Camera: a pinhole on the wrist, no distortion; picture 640 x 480 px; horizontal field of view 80.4 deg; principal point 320.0 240.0 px. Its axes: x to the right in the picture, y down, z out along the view. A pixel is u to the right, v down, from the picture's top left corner.
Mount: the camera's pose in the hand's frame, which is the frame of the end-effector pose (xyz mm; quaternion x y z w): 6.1 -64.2 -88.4 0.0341 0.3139 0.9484 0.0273
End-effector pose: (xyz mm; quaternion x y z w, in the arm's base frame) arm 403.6 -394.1 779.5 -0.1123 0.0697 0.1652 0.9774
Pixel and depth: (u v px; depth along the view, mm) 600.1 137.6 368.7
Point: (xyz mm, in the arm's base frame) 115.9 -192.4 924.4
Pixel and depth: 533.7 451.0 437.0
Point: 241.3 -340.8 1216.6
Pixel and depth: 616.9 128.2 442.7
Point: 32.3 -134.0 964.1
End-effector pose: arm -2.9 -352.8 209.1 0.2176 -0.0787 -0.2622 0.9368
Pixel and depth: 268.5 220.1 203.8
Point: 51.6 -355.4 299.1
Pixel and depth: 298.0 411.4 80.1
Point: -9.4 -395.6 186.4
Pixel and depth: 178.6 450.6 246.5
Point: 29.3 -507.4 363.9
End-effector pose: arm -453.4 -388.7 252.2 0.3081 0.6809 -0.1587 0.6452
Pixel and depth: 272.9 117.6 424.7
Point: -137.1 -246.9 190.7
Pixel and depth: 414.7 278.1 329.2
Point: -230.1 -437.4 297.8
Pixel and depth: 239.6 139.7 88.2
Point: -474.7 -357.5 225.1
